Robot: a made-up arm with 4 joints. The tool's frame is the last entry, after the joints.
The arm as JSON. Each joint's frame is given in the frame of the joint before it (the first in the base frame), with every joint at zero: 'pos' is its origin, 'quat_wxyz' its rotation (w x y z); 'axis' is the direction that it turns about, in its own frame. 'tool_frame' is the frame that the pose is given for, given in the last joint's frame.
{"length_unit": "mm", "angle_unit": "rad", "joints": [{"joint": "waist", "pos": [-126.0, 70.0, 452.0], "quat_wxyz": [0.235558, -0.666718, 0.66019, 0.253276], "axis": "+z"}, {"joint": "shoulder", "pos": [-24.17, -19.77, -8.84], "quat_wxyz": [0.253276, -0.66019, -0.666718, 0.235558], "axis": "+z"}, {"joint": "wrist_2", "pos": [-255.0, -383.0, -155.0], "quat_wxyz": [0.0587, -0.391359, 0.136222, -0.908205], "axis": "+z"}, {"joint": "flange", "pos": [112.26, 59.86, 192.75], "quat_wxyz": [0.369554, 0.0, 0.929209, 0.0], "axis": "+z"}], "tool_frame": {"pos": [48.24, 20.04, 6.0], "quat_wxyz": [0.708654, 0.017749, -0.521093, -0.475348]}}
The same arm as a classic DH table. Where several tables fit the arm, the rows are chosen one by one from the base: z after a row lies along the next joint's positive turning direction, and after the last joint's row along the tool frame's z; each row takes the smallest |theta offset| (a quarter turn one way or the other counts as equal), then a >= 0, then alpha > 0; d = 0 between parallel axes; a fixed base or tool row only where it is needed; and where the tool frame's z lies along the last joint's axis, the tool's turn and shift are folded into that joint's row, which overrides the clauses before.
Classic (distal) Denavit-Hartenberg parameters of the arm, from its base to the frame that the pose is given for. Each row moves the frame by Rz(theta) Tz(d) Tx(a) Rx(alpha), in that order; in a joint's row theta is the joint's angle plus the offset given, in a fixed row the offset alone. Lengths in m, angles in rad.
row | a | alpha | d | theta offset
base (fixed) | -0.1230 | -2.4352 | 0.5400 | 0.0411
waist | 0.0205 | 2.4352 | 0.1345 | 0.0000
shoulder | 0.4372 | -0.8545 | 0.0061 | 1.2592
wrist_2 | 0.0599 | 2.3845 | 0.1214 | 0.3995
flange | 0.0425 | -1.0970 | 0.1850 | -0.5568
tool (fixed) | 0.0000 | 0.0000 | -0.0341 | -2.1957

